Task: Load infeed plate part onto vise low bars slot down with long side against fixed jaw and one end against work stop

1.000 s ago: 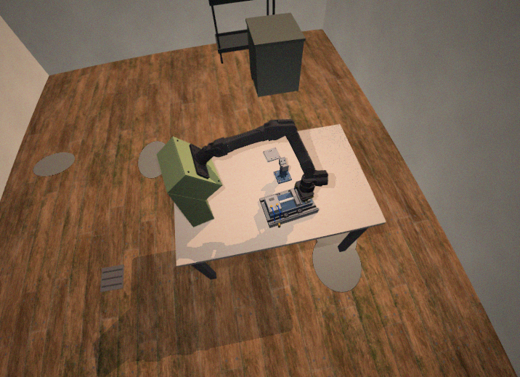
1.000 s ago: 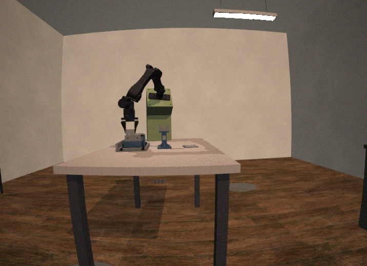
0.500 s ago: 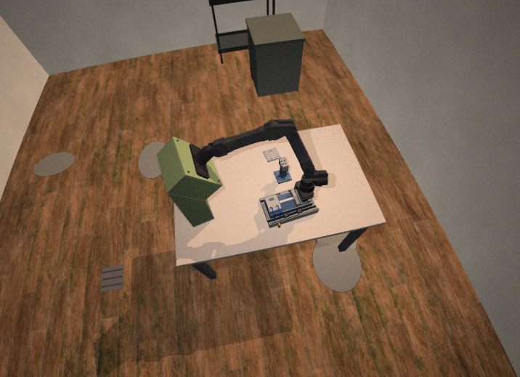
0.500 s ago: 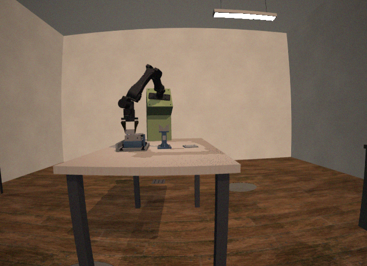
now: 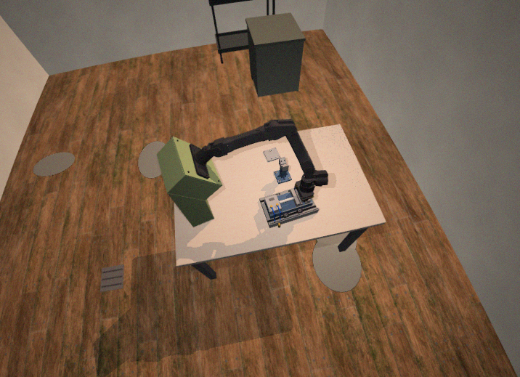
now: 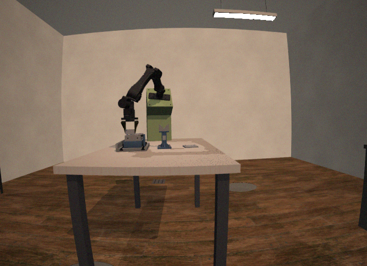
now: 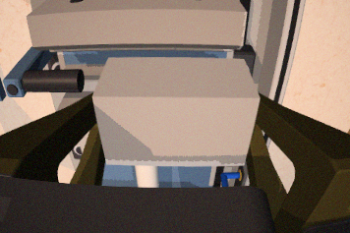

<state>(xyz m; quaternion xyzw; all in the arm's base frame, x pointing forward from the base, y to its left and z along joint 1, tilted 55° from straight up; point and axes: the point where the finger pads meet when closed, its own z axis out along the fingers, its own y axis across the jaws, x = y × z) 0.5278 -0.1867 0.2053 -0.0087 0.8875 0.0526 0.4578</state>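
The part lies 10 mm below my hand. The rest, counted from my hand: moving jaw: 40 mm behind, 20 mm to the left, 40 mm below; dark work stop rod: 10 mm behind, 70 mm to the left, 30 mm below; grey jaw: 30 mm ahead, 20 mm to the left, 40 mm below.
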